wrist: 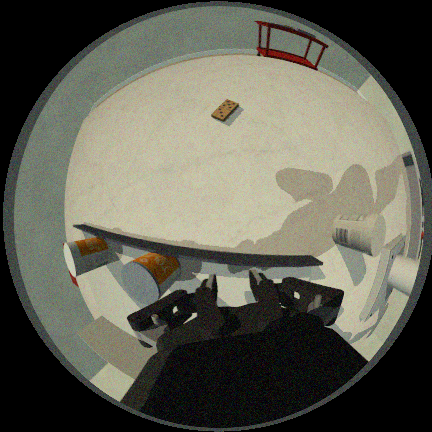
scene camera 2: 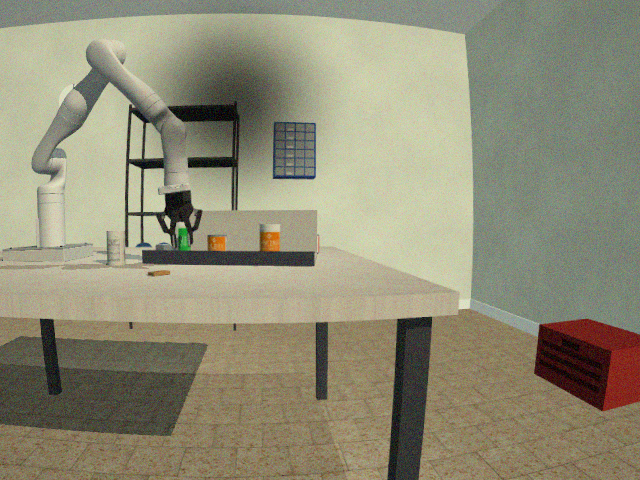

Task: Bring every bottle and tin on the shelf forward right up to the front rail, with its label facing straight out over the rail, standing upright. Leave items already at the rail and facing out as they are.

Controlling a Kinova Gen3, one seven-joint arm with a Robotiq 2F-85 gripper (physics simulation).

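Pixels of known places: gripper, fingertip midpoint: (wrist: 232,279) (scene camera 2: 182,247); arm's base, origin of the base link: (wrist: 392,269) (scene camera 2: 52,246).
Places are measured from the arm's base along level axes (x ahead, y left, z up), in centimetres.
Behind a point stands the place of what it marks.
Observation:
My gripper (scene camera 2: 182,244) @[y -20.6, x 45.7, z 0.5 cm] (wrist: 232,279) @[y -20.6, x 45.7, z 0.5 cm] points down behind the front rail (scene camera 2: 227,258) @[y -27.0, x 58.1, z -2.4 cm] (wrist: 200,252) @[y -23.9, x 49.2, z -2.5 cm], its fingers partly open on either side of a green bottle (scene camera 2: 183,238) @[y -10.2, x 45.8, z 2.5 cm] with a white top, without gripping it. The bottle stands upright in the scene view; the wrist view does not show it, and how its label faces is unclear. A short orange-labelled tin (scene camera 2: 217,243) @[y -25.5, x 55.5, z 1.6 cm] (wrist: 159,266) @[y -24.0, x 53.2, z 1.7 cm] and a taller white-capped bottle with an orange label (scene camera 2: 269,239) @[y -29.8, x 69.4, z 2.8 cm] (wrist: 93,246) @[y -28.2, x 67.4, z 1.2 cm] stand upright close behind the rail, labels toward it.
A white bottle (scene camera 2: 115,248) @[y -23.1, x 26.5, z 0.5 cm] (wrist: 356,233) @[y -21.3, x 28.7, z 2.3 cm] stands on the table (scene camera 2: 289,284) @[y -63.8, x 66.4, z -4.3 cm] (wrist: 165,150) @[y -40.3, x 51.6, z -4.3 cm] outside the shelf's left end in the scene view. A domino-like block (scene camera 2: 158,273) @[y -46.3, x 40.5, z -3.8 cm] (wrist: 225,110) @[y -44.0, x 40.5, z -3.5 cm] lies in front of the rail. The shelf's back panel (scene camera 2: 297,229) @[y -4.4, x 84.1, z 4.9 cm] rises behind.

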